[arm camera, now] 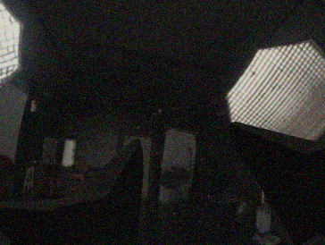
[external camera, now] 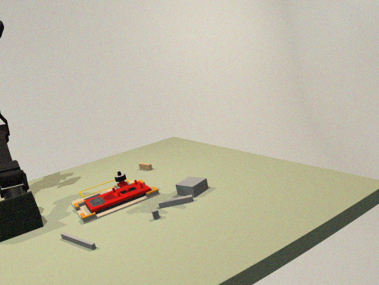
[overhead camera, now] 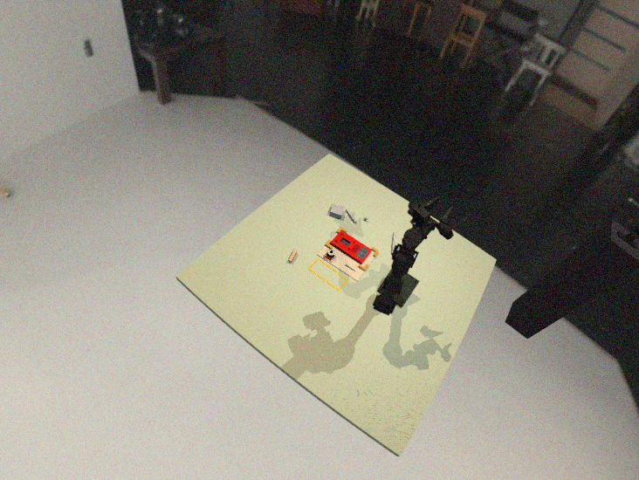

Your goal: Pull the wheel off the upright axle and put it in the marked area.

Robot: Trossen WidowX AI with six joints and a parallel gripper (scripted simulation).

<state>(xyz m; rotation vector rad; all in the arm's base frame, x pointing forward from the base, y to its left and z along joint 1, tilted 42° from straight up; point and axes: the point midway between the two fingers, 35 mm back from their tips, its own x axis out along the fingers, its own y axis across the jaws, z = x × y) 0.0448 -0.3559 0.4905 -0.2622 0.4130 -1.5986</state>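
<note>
The wheel is 350 mm ahead of my gripper tip, 30 mm to the left of it and 650 mm below it. Also, from my gripper tip: dark upright axle (350 mm ahead, 30 mm to the left, 650 mm below); then tan block (480 mm ahead, 160 mm to the left, 680 mm below); then grey cube (360 mm ahead, 320 mm to the right, 680 mm below).
</note>
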